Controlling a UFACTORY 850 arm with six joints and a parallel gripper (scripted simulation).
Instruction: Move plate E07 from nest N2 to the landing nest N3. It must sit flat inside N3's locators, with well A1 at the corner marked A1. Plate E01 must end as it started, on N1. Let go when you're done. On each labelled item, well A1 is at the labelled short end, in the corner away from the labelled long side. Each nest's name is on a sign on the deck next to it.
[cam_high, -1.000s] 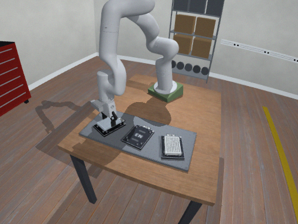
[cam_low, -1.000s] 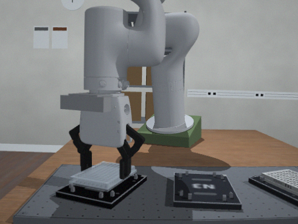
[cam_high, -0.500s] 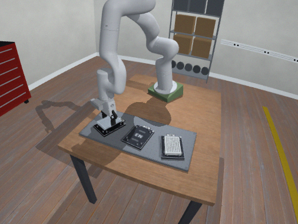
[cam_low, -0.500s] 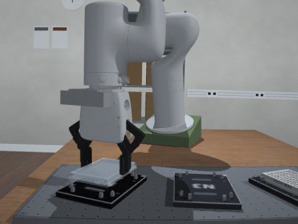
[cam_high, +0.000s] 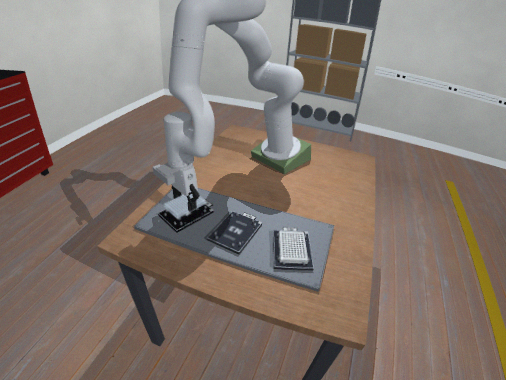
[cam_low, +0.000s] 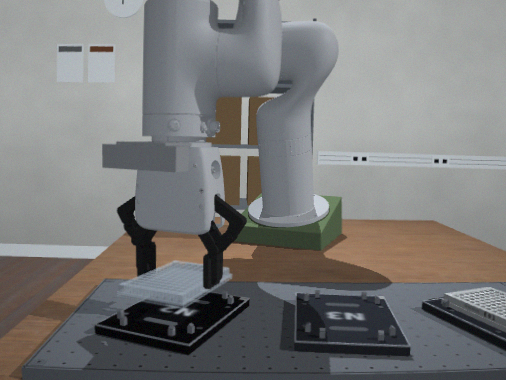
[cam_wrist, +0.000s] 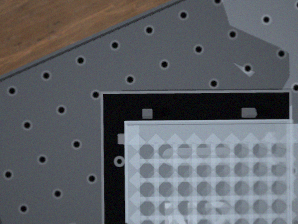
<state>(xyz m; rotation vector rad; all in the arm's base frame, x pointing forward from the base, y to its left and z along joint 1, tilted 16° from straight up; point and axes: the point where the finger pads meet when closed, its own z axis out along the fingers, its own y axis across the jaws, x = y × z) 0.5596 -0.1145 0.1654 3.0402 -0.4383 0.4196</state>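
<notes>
Right now my hand is 5 cm above the nest N2. Also, from my hand: clear well plate: 1 cm below; then landing nest N3: 1 cm behind, 20 cm to the left, 5 cm below; then A1 corner mark: 6 cm behind, 7 cm to the left, 5 cm below.
</notes>
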